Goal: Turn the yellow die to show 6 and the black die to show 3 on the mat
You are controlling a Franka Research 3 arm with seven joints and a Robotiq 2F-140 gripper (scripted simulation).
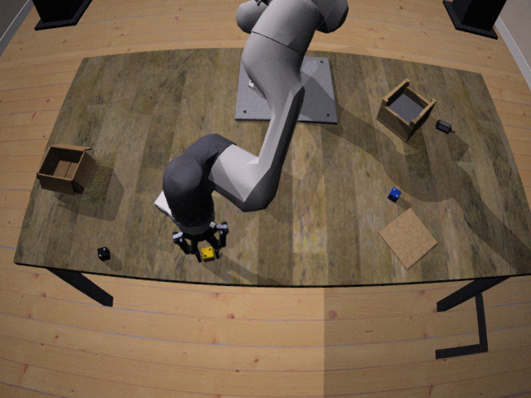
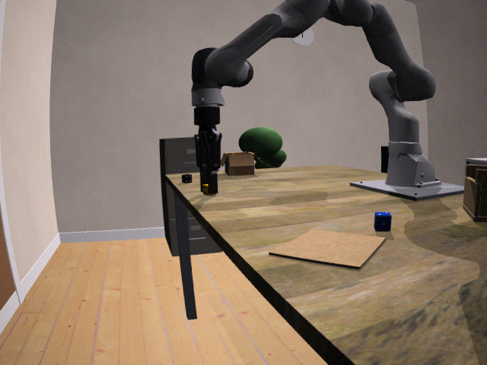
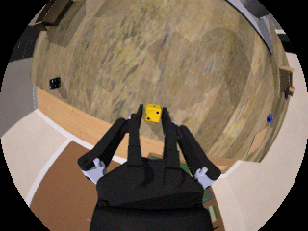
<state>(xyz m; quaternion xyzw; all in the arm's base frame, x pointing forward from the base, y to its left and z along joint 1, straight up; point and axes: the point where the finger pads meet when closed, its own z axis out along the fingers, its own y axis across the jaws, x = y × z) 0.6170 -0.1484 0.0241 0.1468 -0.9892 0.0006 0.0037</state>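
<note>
Right now the yellow die is 2 cm below my hand. From my hand the other things lie so: cardboard box 51 cm to the right, 22 cm behind, 1 cm above; then blue die 53 cm to the left, 22 cm behind, 2 cm below; then black die 31 cm to the right, 3 cm ahead, 2 cm below.
</note>
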